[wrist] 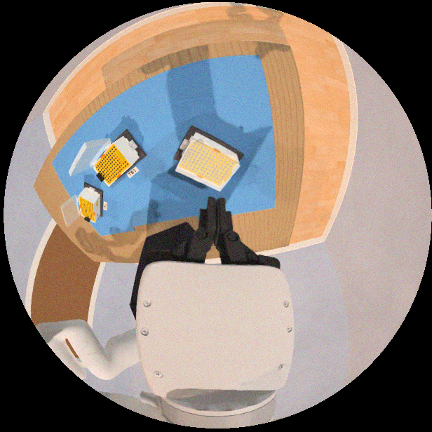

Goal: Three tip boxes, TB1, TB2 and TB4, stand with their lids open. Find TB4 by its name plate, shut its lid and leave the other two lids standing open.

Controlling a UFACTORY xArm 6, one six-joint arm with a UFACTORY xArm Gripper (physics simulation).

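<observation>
The nearest tip box (209,161) is in the middle of the wrist view, with its clear lid lying down over the yellow tips; its name plate does not show. The box TB1 (116,161) is to the left, its name plate (132,172) readable and its clear lid (88,156) standing open. A third tip box (90,204) is at the far left with its lid (70,210) open; its plate (105,205) is too small to read. My gripper (214,207) is shut and empty, just below the nearest box in the view, apart from it in the picture.
The boxes stand on a blue mat (240,90) with a wooden border (289,135). An orange wooden surface (327,135) lies beyond the border at the right and top. A brown surface (65,280) shows at the lower left, near a white arm part (82,345).
</observation>
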